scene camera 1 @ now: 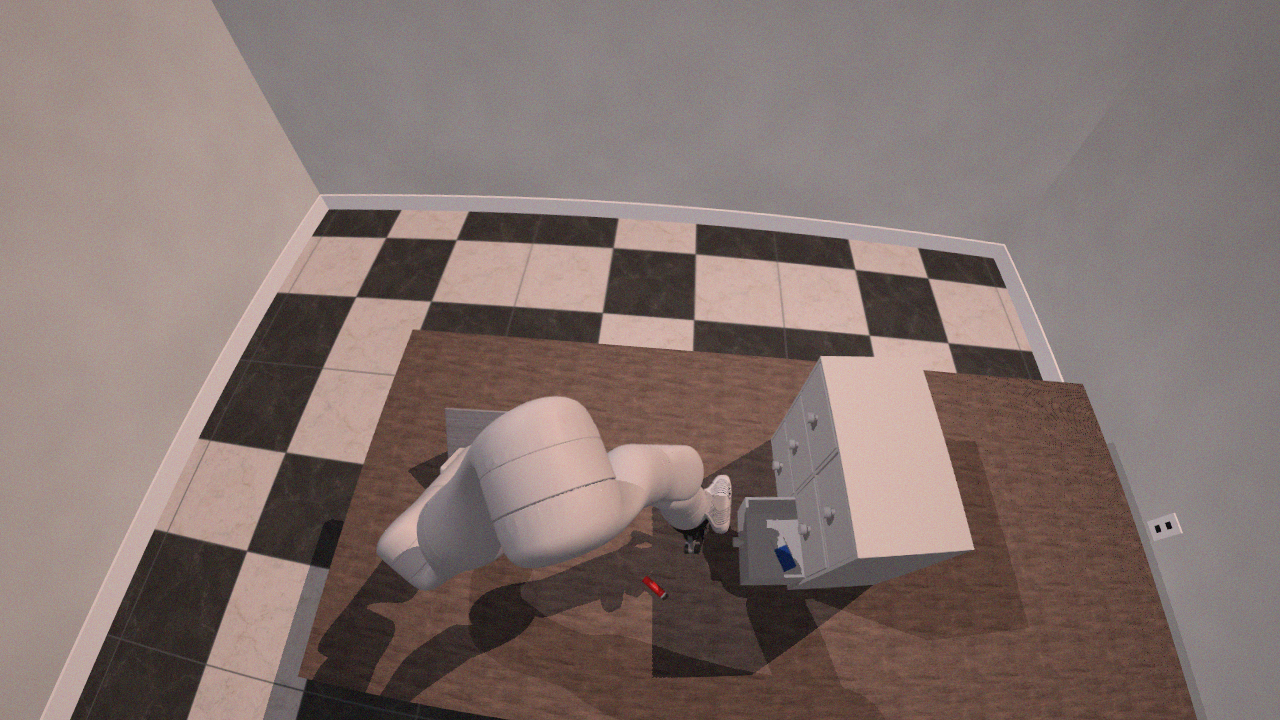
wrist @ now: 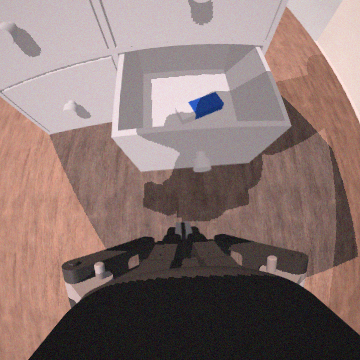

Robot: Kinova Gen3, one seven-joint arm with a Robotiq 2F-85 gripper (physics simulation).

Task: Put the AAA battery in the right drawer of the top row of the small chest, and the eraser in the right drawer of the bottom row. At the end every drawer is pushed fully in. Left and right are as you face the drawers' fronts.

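Frame: origin at the arm's base, x ahead, y left, z up, level; centimetres.
Seen in the pictures: gripper, between the fingertips: (wrist: 182, 231).
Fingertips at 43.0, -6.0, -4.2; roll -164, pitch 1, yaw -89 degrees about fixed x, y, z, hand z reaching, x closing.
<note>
Offsets run from my fingertips to a thing's top centre, as dx, dy, dz. "spot": to the spot under its first point. Level surfaces: height alone.
The small chest (scene camera 1: 899, 456) (wrist: 55, 55) stands at the right of the table in the scene view. Its bottom-row right drawer {spot: +11.5, -6.9, -3.6} (scene camera 1: 756, 574) (wrist: 250, 144) is pulled out; the bottom-row left drawer {+23.0, +14.7, +6.4} (wrist: 45, 97) is shut. The blue and white eraser {+16.4, -2.7, -1.9} (scene camera 1: 785, 557) (wrist: 208, 105) lies inside the open drawer. The red AAA battery {-7.7, -11.0, -2.8} (scene camera 1: 654, 586) lies on the table in front of the chest; it does not show in the wrist view. My gripper (scene camera 1: 691, 548) (wrist: 182, 231) is shut and empty, in front of the open drawer's knob {spot: +6.4, -1.9, +1.8} (wrist: 201, 162) and apart from it.
The brown table {dz -4.2} (scene camera 1: 671, 385) carries the chest and the arm. The arm (scene camera 1: 554, 483) reaches from the left over the table, its wrist close to the open drawer's front. A grey plate (scene camera 1: 469, 422) lies by the arm's base. Shadows cover the table around the battery.
</note>
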